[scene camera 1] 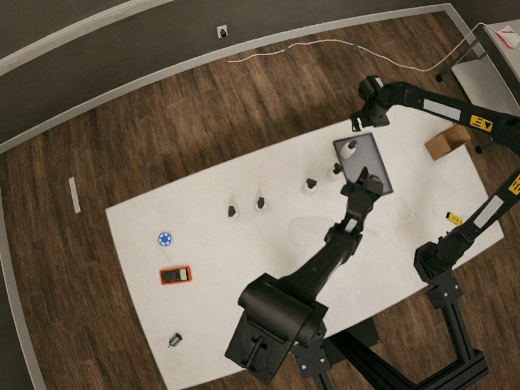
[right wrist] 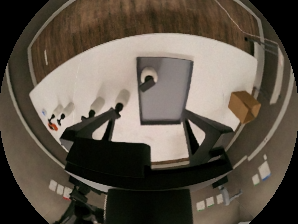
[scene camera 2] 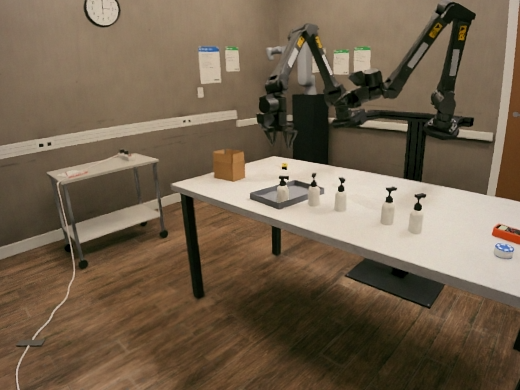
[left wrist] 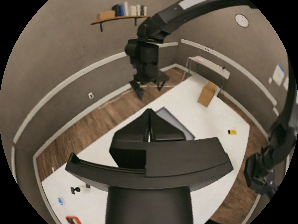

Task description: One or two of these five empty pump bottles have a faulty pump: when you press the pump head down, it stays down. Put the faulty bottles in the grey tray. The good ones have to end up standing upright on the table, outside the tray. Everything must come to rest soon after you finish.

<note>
I see my left gripper (left wrist: pixel 149 112), my right gripper (right wrist: pixel 148 112), a grey tray (scene camera 1: pixel 366 153) and a cardboard box (scene camera 2: pixel 231 167).
The grey tray also shows in the right wrist view (right wrist: pixel 162 104) and in scene camera 2 (scene camera 2: pixel 298 191). The cardboard box is seen too in scene camera 1 (scene camera 1: pixel 437 146) and in the right wrist view (right wrist: pixel 242 111).
</note>
